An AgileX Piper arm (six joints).
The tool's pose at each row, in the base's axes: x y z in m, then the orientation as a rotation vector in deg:
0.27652, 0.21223, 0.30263, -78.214, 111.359, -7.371
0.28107, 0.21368, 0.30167, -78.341, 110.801, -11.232
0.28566, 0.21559, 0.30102, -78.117, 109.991, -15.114
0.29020, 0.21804, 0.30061, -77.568, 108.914, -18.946
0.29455, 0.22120, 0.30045, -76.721, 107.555, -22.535
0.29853, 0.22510, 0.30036, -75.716, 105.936, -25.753
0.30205, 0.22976, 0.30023, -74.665, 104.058, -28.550
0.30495, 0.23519, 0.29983, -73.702, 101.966, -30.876
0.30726, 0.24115, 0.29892, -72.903, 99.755, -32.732
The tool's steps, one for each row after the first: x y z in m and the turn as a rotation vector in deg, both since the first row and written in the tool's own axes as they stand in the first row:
-0.00144, -0.00243, 0.00397, 2.320, 1.370, -1.425
-0.00344, -0.00484, 0.00788, 4.891, 2.525, -2.748
-0.00600, -0.00710, 0.01177, 7.677, 3.436, -3.973
-0.00927, -0.00903, 0.01559, 10.577, 4.005, -5.071
-0.01314, -0.01038, 0.01936, 13.452, 4.215, -6.082
-0.01756, -0.01104, 0.02312, 16.230, 4.058, -7.061
-0.02239, -0.01077, 0.02694, 18.800, 3.560, -8.057
-0.02732, -0.00957, 0.03094, 21.087, 2.795, -9.078

